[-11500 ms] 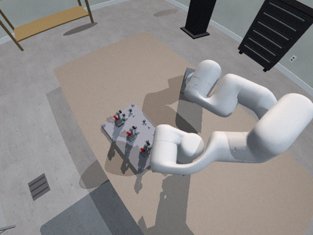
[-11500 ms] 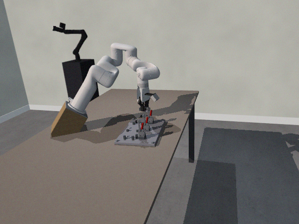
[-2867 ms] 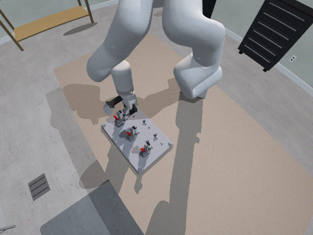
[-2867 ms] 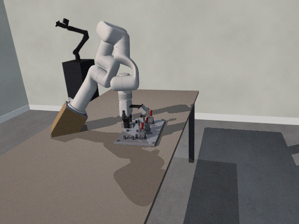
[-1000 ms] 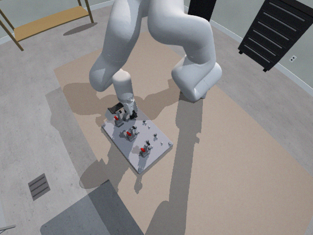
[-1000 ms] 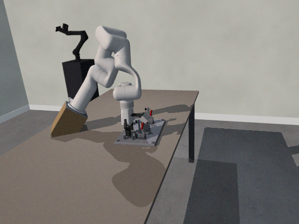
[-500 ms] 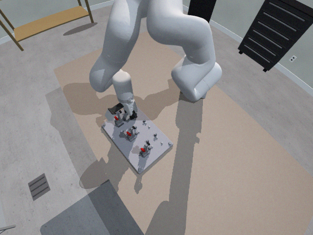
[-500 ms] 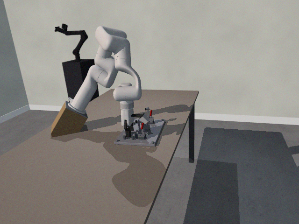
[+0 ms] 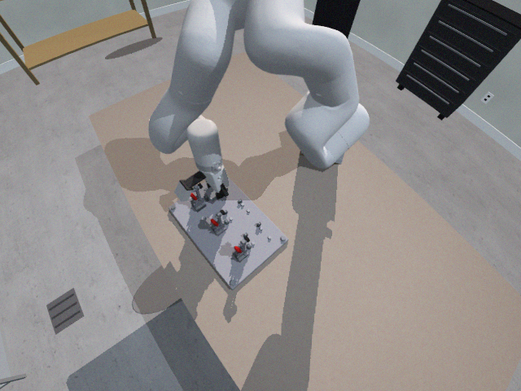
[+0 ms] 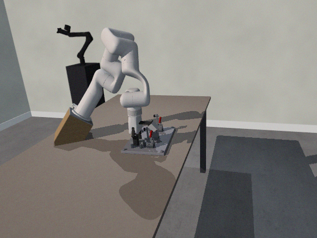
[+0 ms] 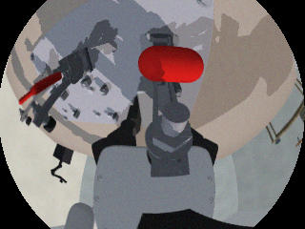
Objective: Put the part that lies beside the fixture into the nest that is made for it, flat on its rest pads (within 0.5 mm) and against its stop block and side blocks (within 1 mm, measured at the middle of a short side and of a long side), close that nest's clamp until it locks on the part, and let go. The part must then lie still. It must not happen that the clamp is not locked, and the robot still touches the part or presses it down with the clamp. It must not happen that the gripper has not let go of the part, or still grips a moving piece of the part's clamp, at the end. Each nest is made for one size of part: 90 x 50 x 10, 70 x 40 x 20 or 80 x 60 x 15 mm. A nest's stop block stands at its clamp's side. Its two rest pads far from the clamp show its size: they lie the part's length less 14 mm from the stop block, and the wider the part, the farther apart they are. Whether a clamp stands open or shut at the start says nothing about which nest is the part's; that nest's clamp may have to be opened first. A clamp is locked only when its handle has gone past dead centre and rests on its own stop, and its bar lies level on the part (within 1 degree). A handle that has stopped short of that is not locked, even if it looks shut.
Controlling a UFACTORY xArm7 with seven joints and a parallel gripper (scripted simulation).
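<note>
Right now my hand is 1 cm above the grey block part. The rest, counted from my hand: grey fixture plate 2 cm ahead, 11 cm to the left, 4 cm below.
</note>
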